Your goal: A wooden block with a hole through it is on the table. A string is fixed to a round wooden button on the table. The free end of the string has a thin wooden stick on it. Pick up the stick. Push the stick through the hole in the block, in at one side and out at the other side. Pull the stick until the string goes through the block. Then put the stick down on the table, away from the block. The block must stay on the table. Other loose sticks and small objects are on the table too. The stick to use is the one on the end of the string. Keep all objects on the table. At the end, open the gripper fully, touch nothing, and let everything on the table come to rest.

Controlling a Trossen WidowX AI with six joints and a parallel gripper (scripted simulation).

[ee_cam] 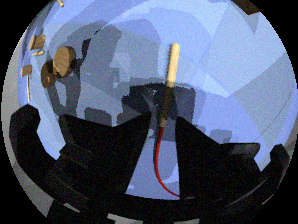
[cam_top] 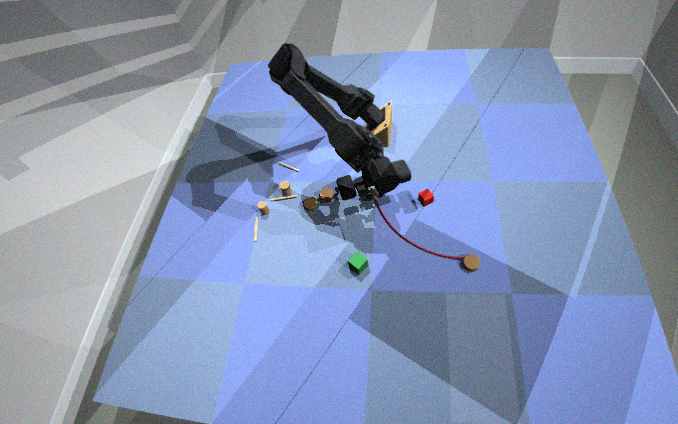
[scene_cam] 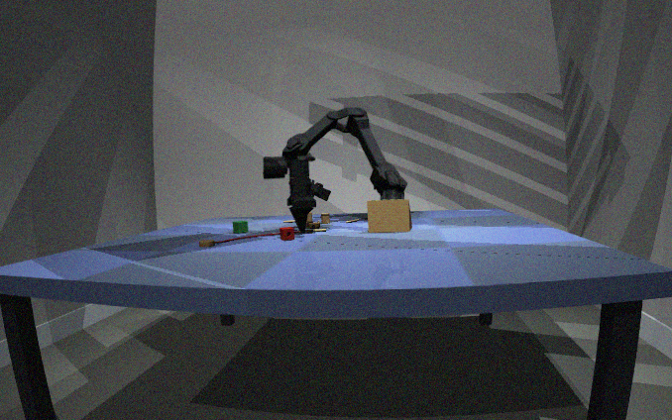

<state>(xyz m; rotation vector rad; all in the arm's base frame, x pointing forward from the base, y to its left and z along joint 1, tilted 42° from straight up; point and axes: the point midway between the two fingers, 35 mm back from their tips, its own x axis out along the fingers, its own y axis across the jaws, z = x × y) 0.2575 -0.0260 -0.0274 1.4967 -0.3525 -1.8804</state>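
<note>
Now: gripper tip 10 mm past the thin wooden stick and 10 mm to the left of it. Round my gripper tip: green cube: 200 mm ahead, 30 mm to the right, 10 mm above; then red cube: 10 mm ahead, 140 mm to the left, 10 mm above; then round wooden button: 190 mm ahead, 240 mm to the left.
</note>
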